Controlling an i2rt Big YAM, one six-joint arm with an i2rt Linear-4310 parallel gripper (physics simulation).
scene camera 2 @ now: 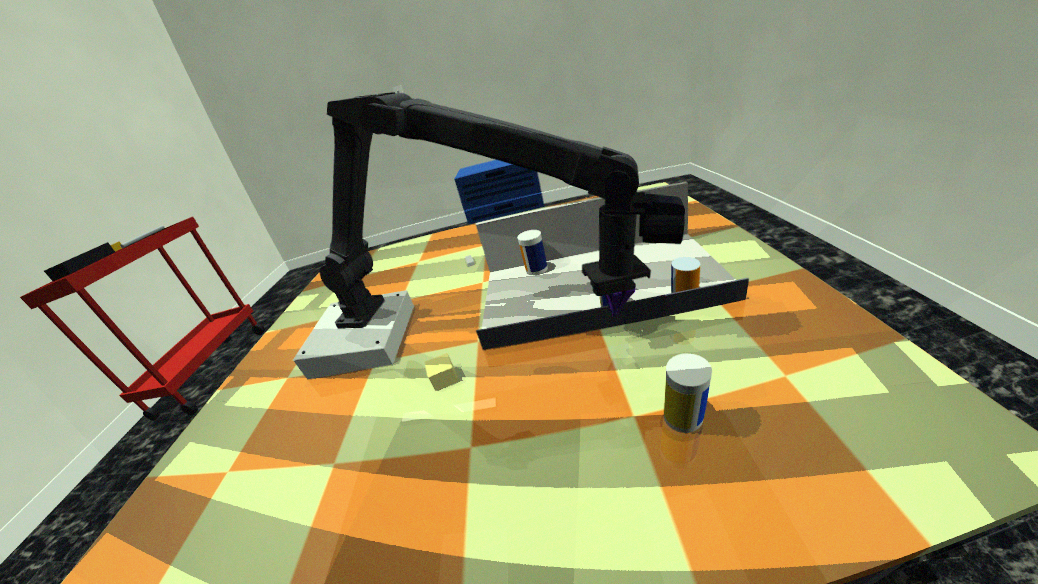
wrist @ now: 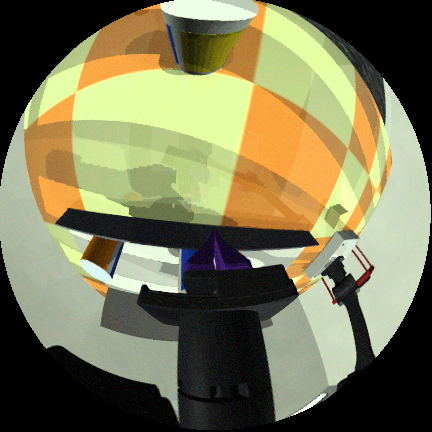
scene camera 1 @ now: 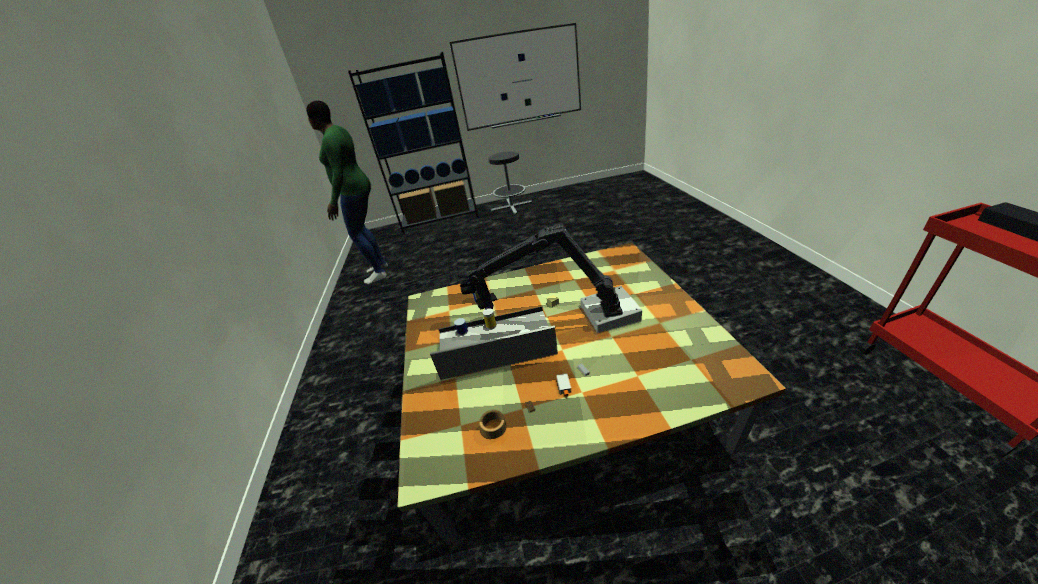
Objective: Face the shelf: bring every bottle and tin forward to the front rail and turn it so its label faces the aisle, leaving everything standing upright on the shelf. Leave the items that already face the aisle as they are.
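Frame: origin at the arm's base, x ahead, y left, z up, level; millimetres.
Where they show: gripper, fingertip midpoint: (scene camera 2: 613, 314) (wrist: 212, 234); arm's base, origin of the base link: (scene camera 2: 361, 313) (wrist: 331, 264) (scene camera 1: 611, 308).
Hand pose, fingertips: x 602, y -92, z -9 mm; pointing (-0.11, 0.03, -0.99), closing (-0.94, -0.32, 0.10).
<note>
Things, the pixels of their top centre, and the offset from my fingertips. "spot": a spot on its surface instead. Level surfaces: height alone.
- front rail, surface spot: (wrist: 125, 226) spot: dx +119, dy +42, dz -24 mm
- shelf floor, its level: dz -27 mm
- yellow block, middle of its top: (scene camera 2: 437, 364) (wrist: 341, 220) (scene camera 1: 552, 297) dx -328, dy -86, dz -12 mm
- bowl, middle of its top: (scene camera 1: 491, 420) dx -18, dy +644, dz +0 mm
- small white bottle, middle of its top: (scene camera 1: 564, 383) dx -311, dy +490, dz -22 mm
My gripper (scene camera 2: 616, 308) (wrist: 212, 234) is shut and empty, its purple fingertips low beside the front rail (scene camera 2: 696, 296) (wrist: 125, 226). A tin (scene camera 1: 489, 320) stands close to the fingers, mostly hidden by the gripper in the scene camera 2 view; part of its blue side shows left of the fingers in the wrist view. An orange and blue tin (scene camera 1: 460, 326) (scene camera 2: 685, 276) (wrist: 102, 254) stands near the rail farther from the arm base. A blue tin (scene camera 2: 534, 255) with a white lid stands upright near the back panel (scene camera 1: 497, 353) (scene camera 2: 566, 221). The shelf floor (scene camera 2: 508, 308) is light grey.
A yellow and blue tin (scene camera 2: 685, 403) (wrist: 207, 47) stands upright on the table, off the shelf, in front of the rail. A yellow block (scene camera 1: 552, 301) (scene camera 2: 440, 372) lies near the arm base (scene camera 1: 613, 319) (scene camera 2: 348, 348). A bowl (scene camera 1: 492, 433) and a small white bottle (scene camera 1: 564, 383) are behind the back panel.
</note>
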